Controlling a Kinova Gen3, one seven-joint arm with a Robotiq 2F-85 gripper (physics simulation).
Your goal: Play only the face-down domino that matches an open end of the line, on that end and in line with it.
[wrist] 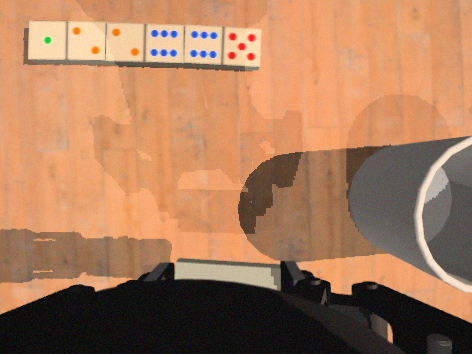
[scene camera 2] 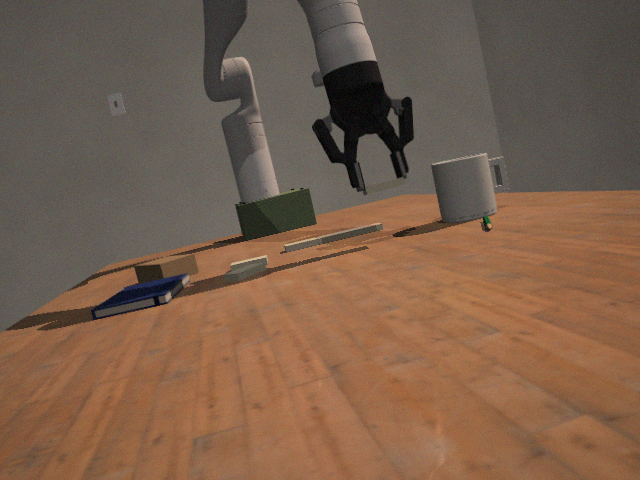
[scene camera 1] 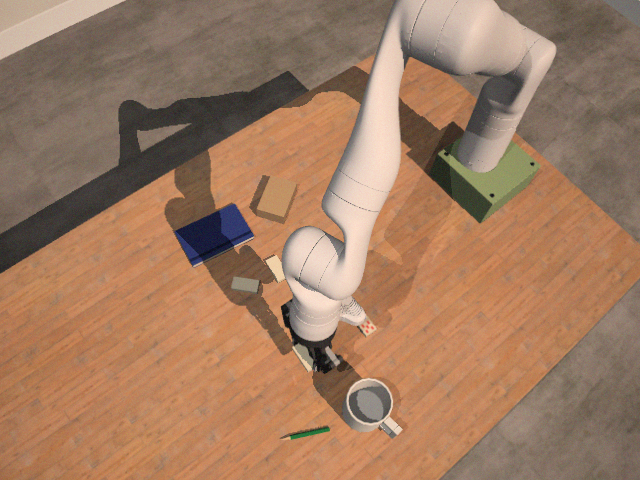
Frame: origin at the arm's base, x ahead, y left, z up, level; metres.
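Where they show: gripper, fingertip midpoint: (scene camera 2: 382, 185) (scene camera 1: 307, 354); arm's base, link origin: (scene camera 2: 260, 199) (scene camera 1: 477, 155).
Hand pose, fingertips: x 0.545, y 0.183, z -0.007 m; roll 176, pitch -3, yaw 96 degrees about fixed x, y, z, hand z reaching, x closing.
Each offset is from my fingertips to the centre of the thing.
A face-up domino line (scene camera 1: 367, 327) (scene camera 2: 346, 235) (wrist: 164, 43) lies on the table. In the wrist view it reads, left to right, 1-2, 2-6, 6-5; its open ends are the green 1 at left and the red 5 at right. My gripper (scene camera 2: 381, 181) is shut on a domino {0.001 m down, 0.004 m ahead, 0.000 m left} (scene camera 1: 302, 356) (scene camera 2: 386, 186) (wrist: 225, 275), held by its ends above the table, with its plain back up and its pips hidden. In the wrist view the held domino is below the line. Two plain-backed dominoes lie apart from the line: a cream one {0.069 m down, 0.052 m back, 0.199 m right} (scene camera 1: 275, 268) (scene camera 2: 249, 261) and a shaded greyish one {0.069 m down, 0.020 m ahead, 0.201 m right} (scene camera 1: 245, 284) (scene camera 2: 246, 271).
A grey mug {0.031 m down, 0.049 m back, 0.142 m left} (scene camera 1: 345, 413) (scene camera 2: 463, 190) (wrist: 385, 195) stands near the gripper, right of it in the wrist view. A green pencil {0.071 m down, 0.069 m ahead, 0.107 m left} (scene camera 1: 310, 433) (scene camera 2: 486, 222) lies by the mug. A blue book {0.068 m down, 0.021 m ahead, 0.332 m right} (scene camera 1: 214, 233) (scene camera 2: 139, 294) and a tan box {0.059 m down, 0.132 m back, 0.337 m right} (scene camera 1: 277, 197) (scene camera 2: 173, 266) are beyond the loose dominoes.
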